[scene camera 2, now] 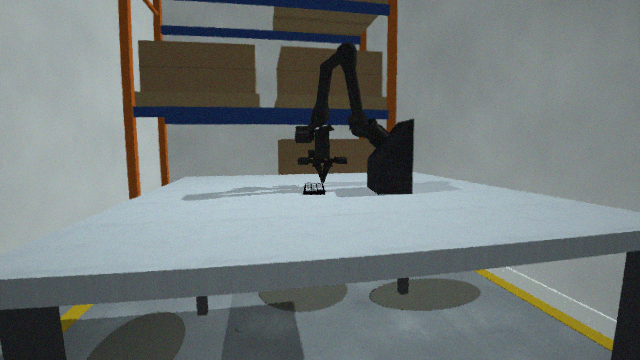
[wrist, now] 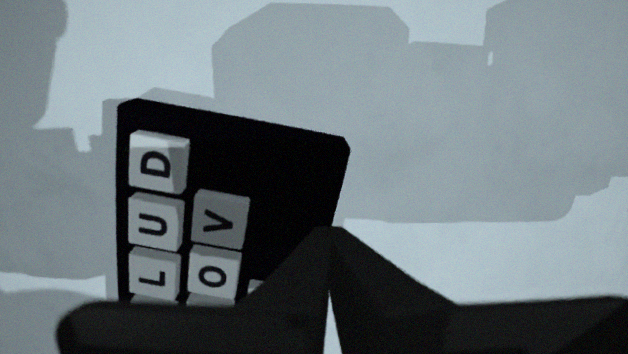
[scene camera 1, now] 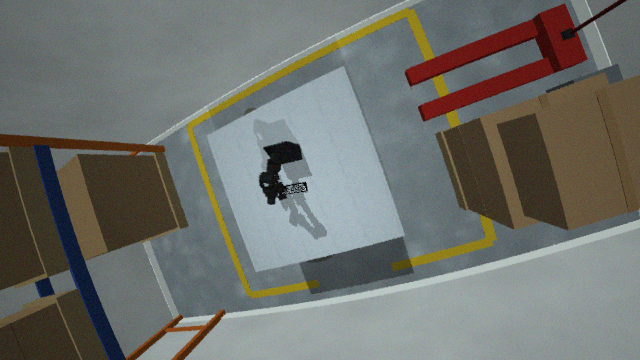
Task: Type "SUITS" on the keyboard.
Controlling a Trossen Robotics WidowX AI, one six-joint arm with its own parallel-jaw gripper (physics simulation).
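Frame: origin at the arm's base, x right, y back, z down, level; metres.
Seen in the pictures: gripper, fingertip midpoint: (scene camera 2: 322, 183) (wrist: 327, 239) (scene camera 1: 283, 186); arm's base at its link origin: (scene camera 2: 384, 141) (scene camera 1: 275, 155).
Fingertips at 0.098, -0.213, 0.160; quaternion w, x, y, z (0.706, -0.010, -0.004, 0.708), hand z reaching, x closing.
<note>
Offsets run from my fingertips to a thing's top centre, as dx, dy, dz. Level surfaces: height alone.
The small black keyboard @(-0.070, -0.048, -0.001) (scene camera 1: 296, 188) (scene camera 2: 314, 189) (wrist: 280, 150) with pale keys lies on the white table. In the wrist view its D key @(+0.025, -0.051, -0.001) (wrist: 157, 164), U key @(+0.004, -0.055, -0.001) (wrist: 154, 224) and L key @(-0.016, -0.059, -0.001) (wrist: 152, 276) stand in a column at the left, with the V key @(+0.006, -0.034, -0.001) (wrist: 219, 222) and O key @(-0.014, -0.038, -0.001) (wrist: 213, 276) beside them. The S, I and T keys do not show there; the fingers hide part of the keyboard. My gripper (scene camera 2: 323, 181) (wrist: 327, 239) is shut and empty, pointing down over one end of the keyboard. Its tips appear just above it; contact cannot be told.
The white table @(dz +0.016) (scene camera 1: 345, 200) (scene camera 2: 320, 235) bears the arm's black base (scene camera 1: 284, 152) (scene camera 2: 392, 162). A shelf rack (scene camera 1: 75, 250) (scene camera 2: 129, 100) with cardboard boxes stands behind the table. A red pallet jack (scene camera 1: 480, 92) and stacked boxes (scene camera 1: 575, 160) are on the floor beside it.
</note>
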